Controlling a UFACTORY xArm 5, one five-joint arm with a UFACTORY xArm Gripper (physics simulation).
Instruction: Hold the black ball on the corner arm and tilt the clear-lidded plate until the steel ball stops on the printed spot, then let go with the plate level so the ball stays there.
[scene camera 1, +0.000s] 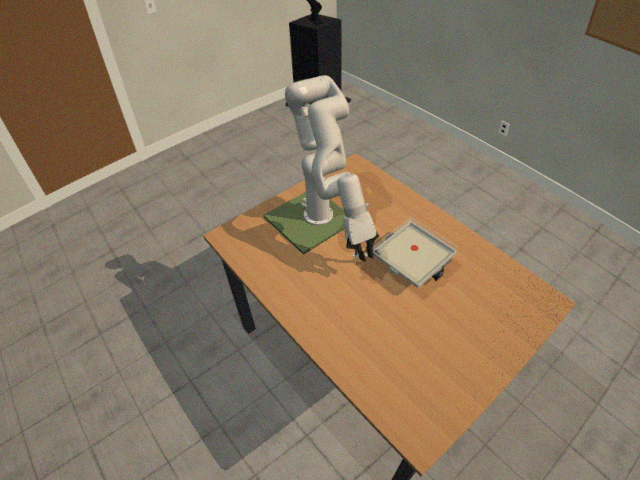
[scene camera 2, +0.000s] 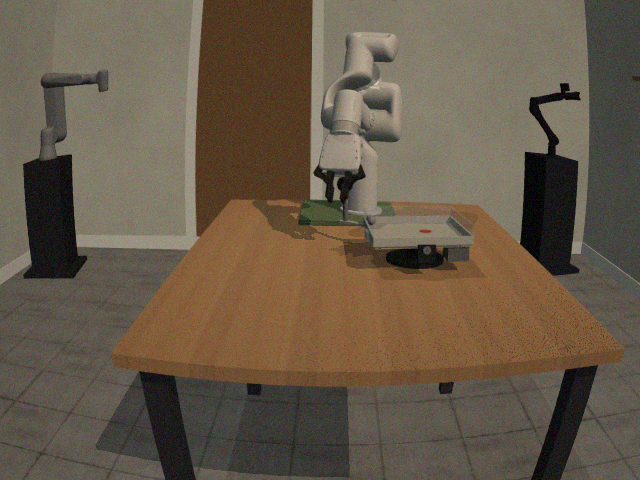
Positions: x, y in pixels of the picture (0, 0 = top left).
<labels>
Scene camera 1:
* my gripper: 367, 259
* clear-lidded plate: 414, 251
</labels>
